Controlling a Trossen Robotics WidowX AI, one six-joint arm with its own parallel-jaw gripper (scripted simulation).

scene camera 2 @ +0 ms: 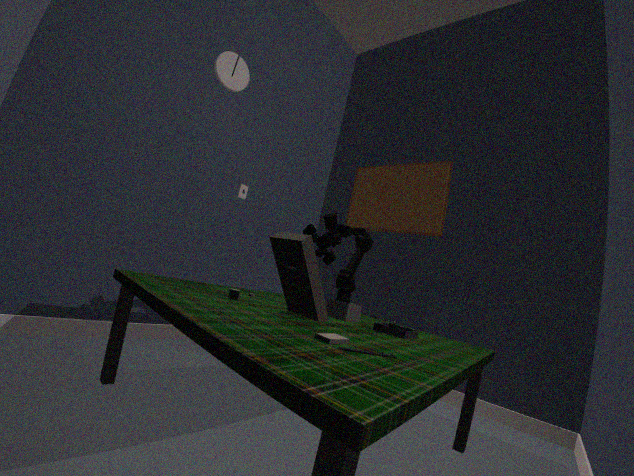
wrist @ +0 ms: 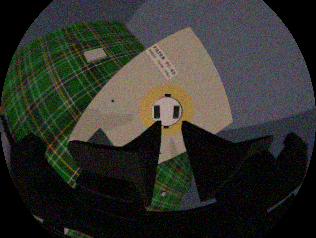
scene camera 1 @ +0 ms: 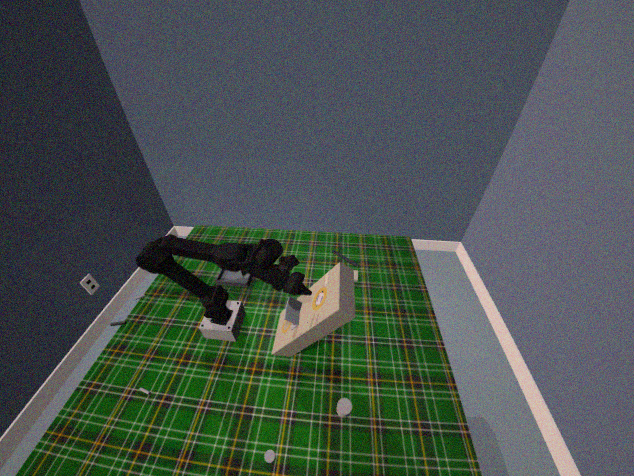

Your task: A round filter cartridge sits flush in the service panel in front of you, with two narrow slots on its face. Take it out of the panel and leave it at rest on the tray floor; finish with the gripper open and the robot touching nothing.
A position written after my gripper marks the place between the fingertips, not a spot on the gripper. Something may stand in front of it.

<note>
I see my gripper [scene camera 1: 309, 293] and a tan service panel [scene camera 1: 337, 308].
My gripper also shows in the wrist view [wrist: 171, 124]. The tan service panel also shows in scene camera 2 [scene camera 2: 294, 254] and in the wrist view [wrist: 179, 65].
</note>
